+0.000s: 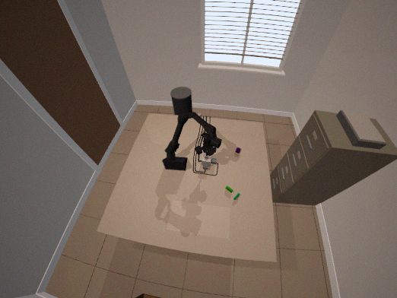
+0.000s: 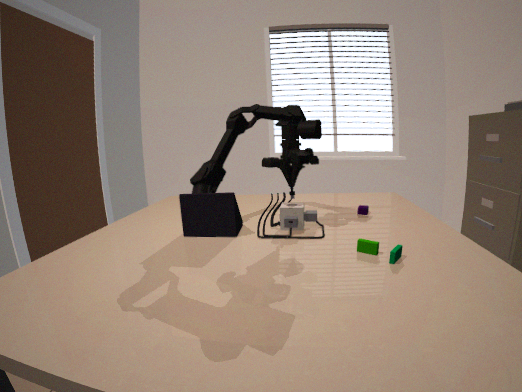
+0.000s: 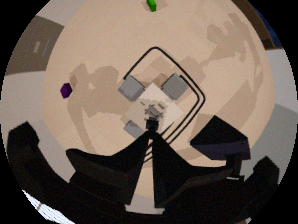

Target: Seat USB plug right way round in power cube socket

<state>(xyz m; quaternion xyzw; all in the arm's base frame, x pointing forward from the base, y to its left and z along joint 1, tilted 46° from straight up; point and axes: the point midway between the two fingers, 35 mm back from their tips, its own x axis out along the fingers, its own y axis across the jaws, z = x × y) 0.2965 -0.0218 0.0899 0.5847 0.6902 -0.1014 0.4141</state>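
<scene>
The USB plug is 20 mm below my gripper tip. From my gripper tip the other things lie so: purple cube 290 mm ahead, 130 mm to the left, 120 mm below.
</scene>
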